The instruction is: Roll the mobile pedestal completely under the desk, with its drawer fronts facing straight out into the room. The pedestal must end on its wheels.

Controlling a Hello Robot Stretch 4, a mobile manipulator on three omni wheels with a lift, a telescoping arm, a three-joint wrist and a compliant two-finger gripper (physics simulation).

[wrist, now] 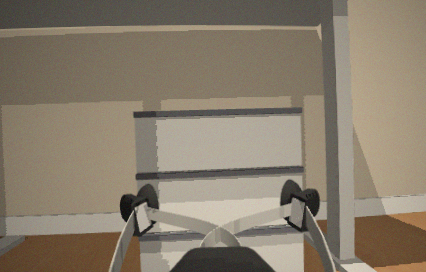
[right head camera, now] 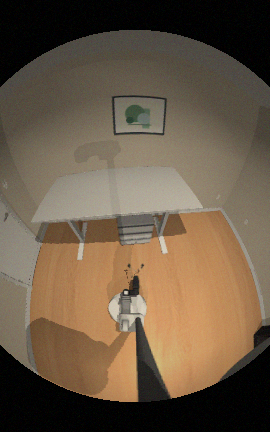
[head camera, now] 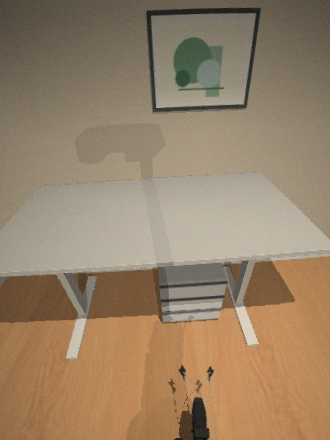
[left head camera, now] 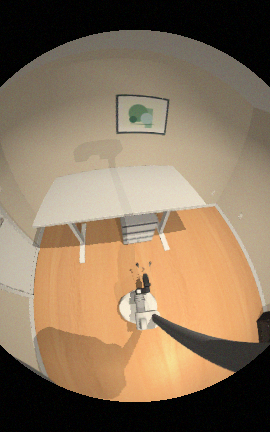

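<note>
The mobile pedestal (head camera: 192, 291) (left head camera: 139, 231) (right head camera: 135, 232) (wrist: 227, 145) stands upright under the desk (head camera: 125, 220) (left head camera: 120, 192) (right head camera: 117, 192), near the right leg. Its light drawer fronts with dark strips face out toward me, nearly square to the desk's front edge. In the head view the desk top hides the back part of its top. Its wheels do not show. My gripper (head camera: 196, 371) (left head camera: 144, 264) (right head camera: 135, 266) (wrist: 219, 198) is open and empty, in front of the pedestal and apart from it, with floor showing between them in the head view.
The desk's left leg foot (head camera: 77, 337) (left head camera: 82, 252) and right leg foot (head camera: 246, 325) (left head camera: 164, 242) (wrist: 357, 266) stick out forward on the floor. The wall (head camera: 50, 100) with a framed picture (head camera: 200, 60) is behind the desk. A dark object (left head camera: 263, 327) is at the far right.
</note>
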